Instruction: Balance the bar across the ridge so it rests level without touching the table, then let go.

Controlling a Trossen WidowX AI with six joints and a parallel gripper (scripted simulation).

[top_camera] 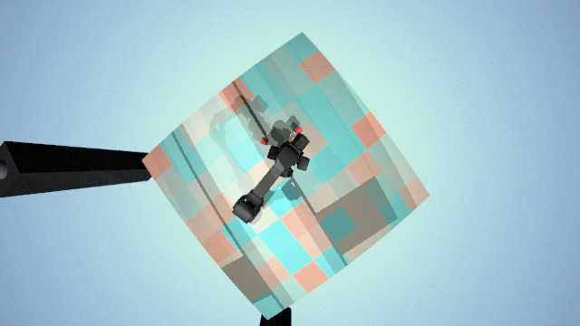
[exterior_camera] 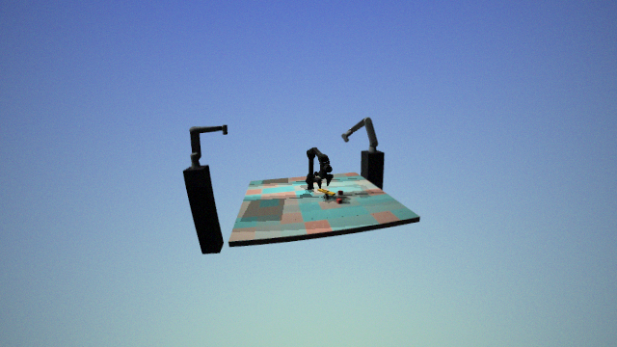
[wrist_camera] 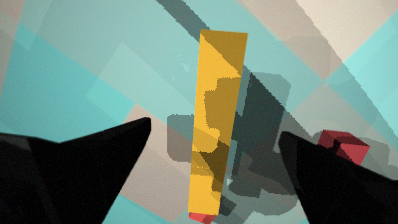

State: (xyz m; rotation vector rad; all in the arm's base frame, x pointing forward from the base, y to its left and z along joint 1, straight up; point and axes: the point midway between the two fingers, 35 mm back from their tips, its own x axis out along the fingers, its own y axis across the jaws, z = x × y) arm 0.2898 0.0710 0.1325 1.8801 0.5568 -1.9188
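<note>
The yellow bar is 3 cm below my gripper tip, 2 cm to the left of it and 2 cm ahead of it. Also, from my gripper tip: grey ridge: 4 cm below, 2 cm to the left, 2 cm ahead.
</note>
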